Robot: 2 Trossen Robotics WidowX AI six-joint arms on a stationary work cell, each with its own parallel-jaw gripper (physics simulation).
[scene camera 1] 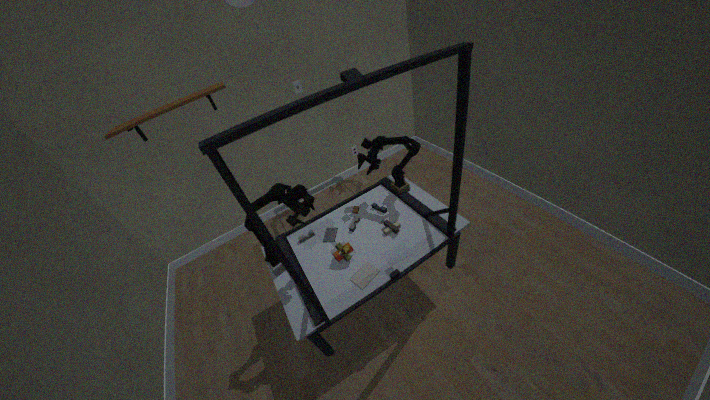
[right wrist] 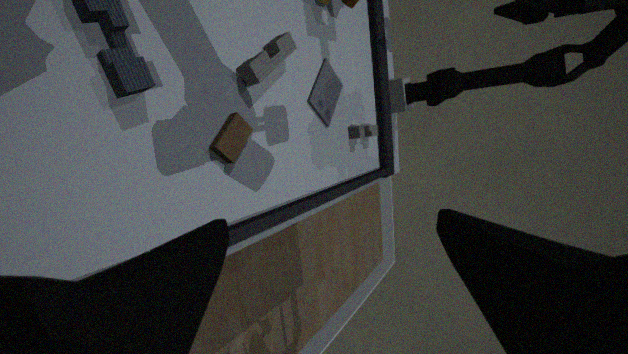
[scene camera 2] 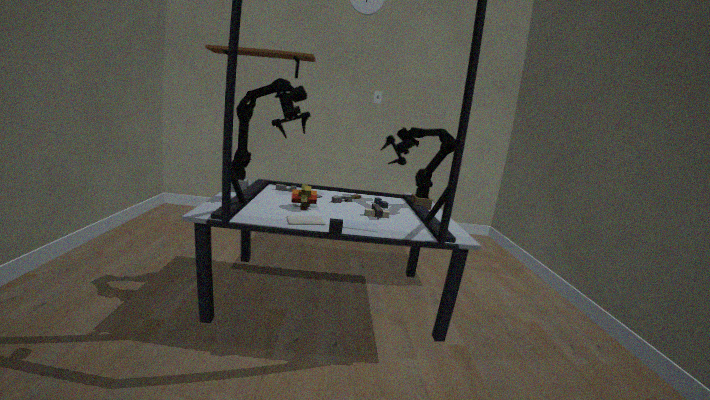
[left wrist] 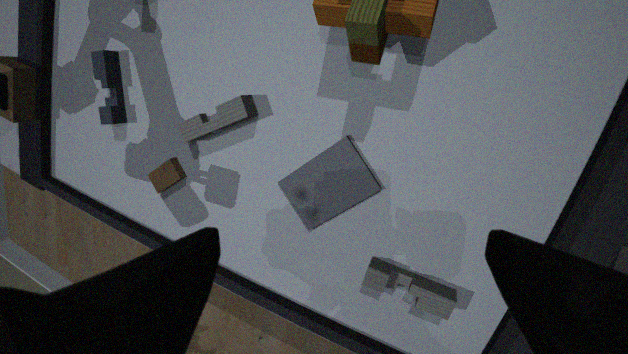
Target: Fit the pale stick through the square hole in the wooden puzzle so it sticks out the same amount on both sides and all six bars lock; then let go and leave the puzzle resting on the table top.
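Frame: origin at the left arm's base, x ahead, y left, z up, level; centimetres.
Seen in the pictures: left gripper, fingertip midpoint: [scene camera 1: 309, 216] [right wrist: 504, 7] [scene camera 2: 295, 136] [left wrist: 354, 242]; right gripper, fingertip midpoint: [scene camera 1: 362, 172] [right wrist: 333, 225] [scene camera 2: 384, 157]; left arm's base, link origin: [scene camera 1: 275, 261] [right wrist: 408, 93] [scene camera 2: 238, 178]; right arm's base, link origin: [scene camera 1: 400, 184] [scene camera 2: 422, 196].
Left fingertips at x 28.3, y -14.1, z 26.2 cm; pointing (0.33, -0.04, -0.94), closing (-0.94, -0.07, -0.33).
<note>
Offsets run from my left fingertips to a thing's top centre. "spot": to the spot under its first point.
The puzzle [scene camera 1: 343, 251] [scene camera 2: 304, 196] [left wrist: 367, 20] is a cross of orange-red and green-yellow bars on the table top; in the right wrist view an orange corner shows at the top edge. Its square hole cannot be made out. A pale bar {spot: dy -23.4, dx +43.1, dz -31.0 cm} [scene camera 2: 384, 214] lies with a darker bar across it, at the right of the table; I cannot tell whether it is the pale stick. My left gripper [scene camera 1: 309, 215] [scene camera 2: 294, 135] [left wrist: 354, 242] is open and empty, high above the table's back left. My right gripper [scene camera 1: 364, 170] [scene camera 2: 386, 156] [right wrist: 333, 225] is open and empty, high at the back right.
Grey notched bars {dy +1.7, dx +27.5, dz -29.8 cm} [left wrist: 222, 117] {dy +20.1, dx -1.9, dz -29.8 cm} [left wrist: 425, 295], a dark notched bar {dy -1.3, dx +48.9, dz -29.8 cm} [left wrist: 116, 90] [right wrist: 112, 50], a brown block {dy +11.9, dx +37.8, dz -31.2 cm} [left wrist: 167, 175] [right wrist: 232, 137] and a grey plate {dy +8.7, dx +10.8, dz -32.1 cm} [left wrist: 330, 182] [right wrist: 325, 92] lie towards the back. A pale board {dy -31.9, dx +5.2, dz -32.2 cm} [scene camera 1: 365, 276] [scene camera 2: 306, 220] lies near the front edge. A dark overhead frame [scene camera 1: 464, 125] spans the table.
</note>
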